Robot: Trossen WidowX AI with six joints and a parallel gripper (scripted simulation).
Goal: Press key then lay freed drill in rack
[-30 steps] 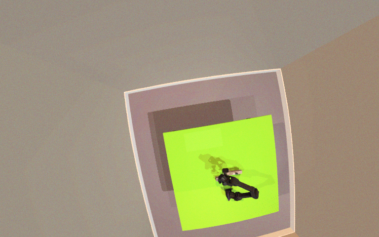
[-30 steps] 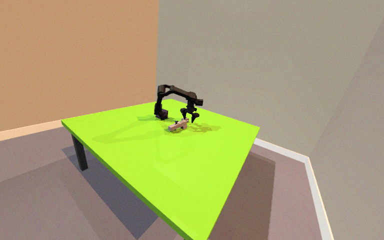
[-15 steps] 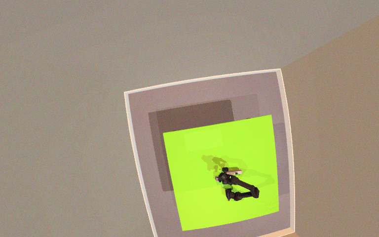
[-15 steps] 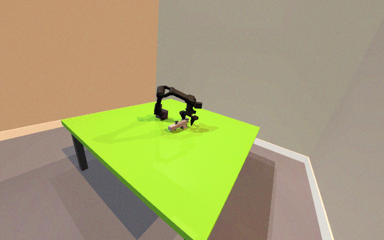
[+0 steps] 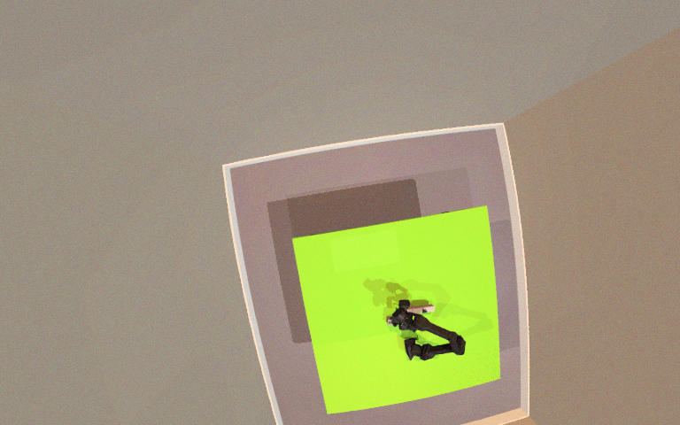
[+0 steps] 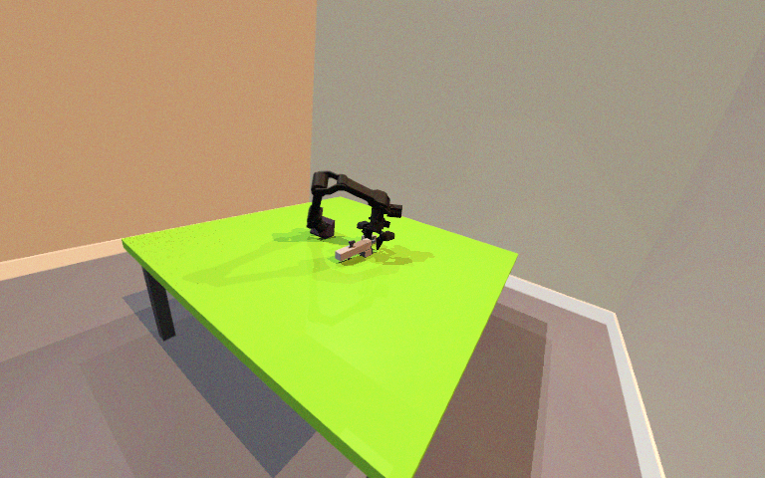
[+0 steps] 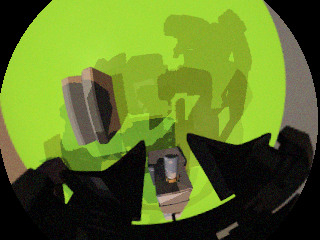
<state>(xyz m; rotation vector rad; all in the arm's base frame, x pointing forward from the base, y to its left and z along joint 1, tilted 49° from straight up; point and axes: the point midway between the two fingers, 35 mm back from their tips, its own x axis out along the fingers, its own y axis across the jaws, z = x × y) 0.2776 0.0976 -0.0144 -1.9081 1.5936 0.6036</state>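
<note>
Right now my gripper tip is 60 mm to the left of the drill and 30 mm below it. The rest, counted from my gripper tip: holder block 110 mm to the right, 20 mm above; slotted rack 80 mm behind, 50 mm to the left; small dark key 10 mm behind, 140 mm to the right, 30 mm above.
</note>
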